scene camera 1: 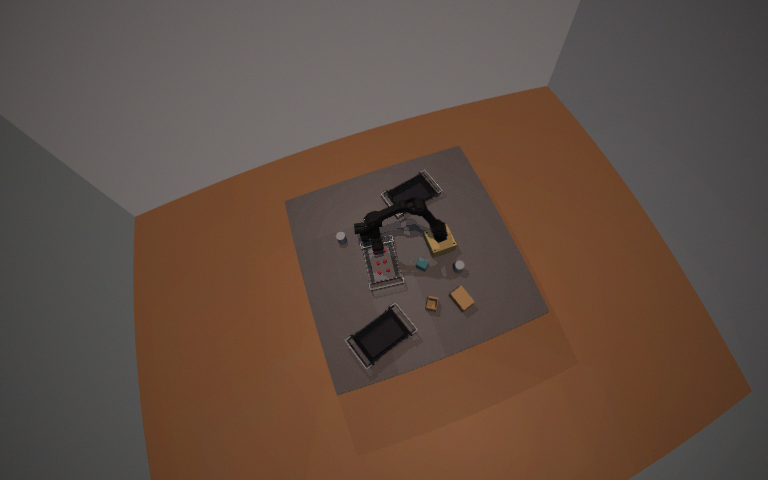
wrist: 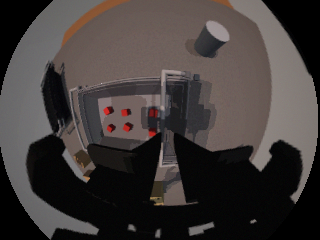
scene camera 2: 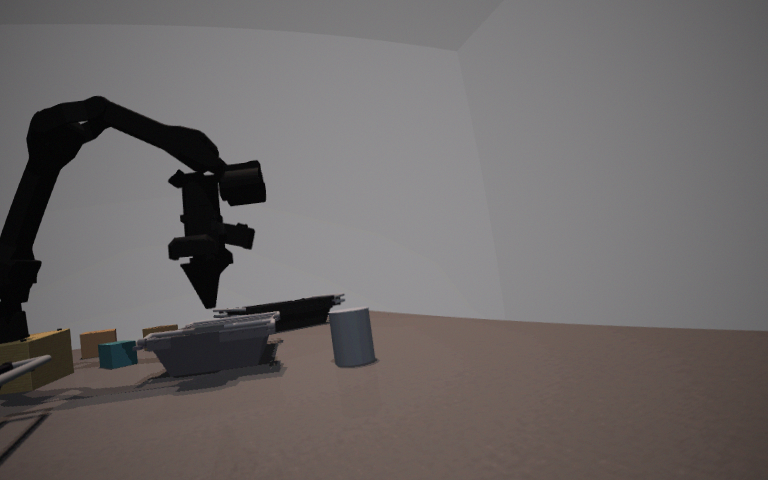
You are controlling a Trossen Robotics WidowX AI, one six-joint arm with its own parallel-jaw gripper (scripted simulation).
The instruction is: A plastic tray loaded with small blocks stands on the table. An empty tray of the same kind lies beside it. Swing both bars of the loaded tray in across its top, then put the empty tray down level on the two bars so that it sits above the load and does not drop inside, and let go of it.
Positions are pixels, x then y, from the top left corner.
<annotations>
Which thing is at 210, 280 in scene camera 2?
My gripper.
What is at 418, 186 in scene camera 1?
A black tray.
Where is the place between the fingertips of my gripper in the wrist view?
167, 135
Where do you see a teal block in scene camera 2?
At 117, 354
</annotations>
